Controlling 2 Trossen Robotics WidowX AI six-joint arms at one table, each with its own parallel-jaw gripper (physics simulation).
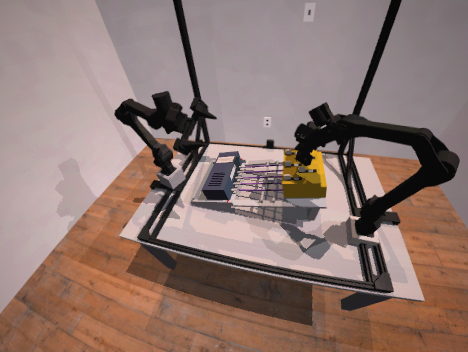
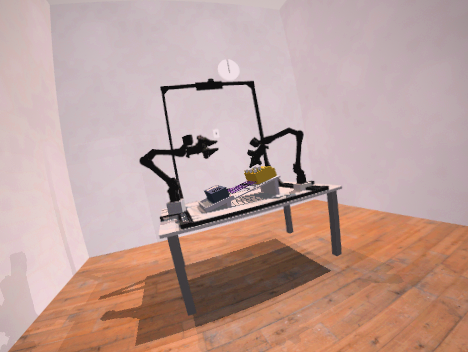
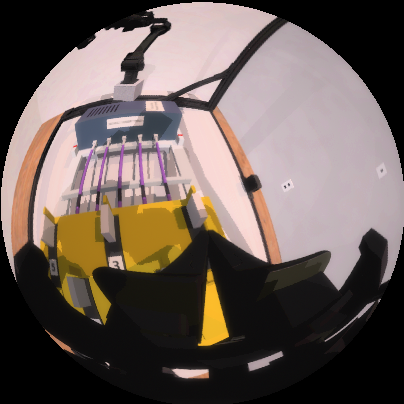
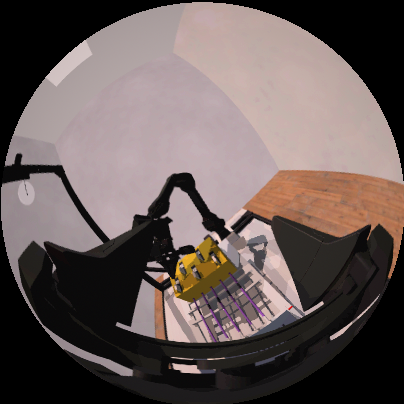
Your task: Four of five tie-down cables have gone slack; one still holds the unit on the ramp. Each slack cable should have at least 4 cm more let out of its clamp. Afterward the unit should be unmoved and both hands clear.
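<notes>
A dark blue unit (image 1: pixel 220 176) (image 2: pixel 216 193) (image 3: pixel 126 122) sits at the low end of a slatted ramp (image 1: pixel 267 197) (image 2: pixel 253 196). Several purple cables (image 1: pixel 264 176) (image 3: pixel 120 165) (image 4: pixel 225 305) run from it up to grey clamp levers on a yellow block (image 1: pixel 306 185) (image 2: pixel 260 174) (image 3: pixel 150 233) (image 4: pixel 199 271). My left gripper (image 1: pixel 304 160) (image 2: pixel 253 163) (image 3: pixel 206 235) is shut and empty. Its tips hang just over the block's back corner, beside the rightmost lever (image 3: pixel 197 210). The lever marked 3 (image 3: pixel 107 225) stands apart. My right gripper (image 1: pixel 206 129) (image 2: pixel 214 147) (image 4: pixel 214 224) is open and empty, high above the unit's side.
A black rail frame (image 1: pixel 253 260) runs round the white table top (image 1: pixel 232 234), with tall gantry posts (image 1: pixel 188 59) at the back. The right arm's grey base (image 1: pixel 171 178) stands left of the unit. A small black box (image 1: pixel 269 143) sits at the table's back edge.
</notes>
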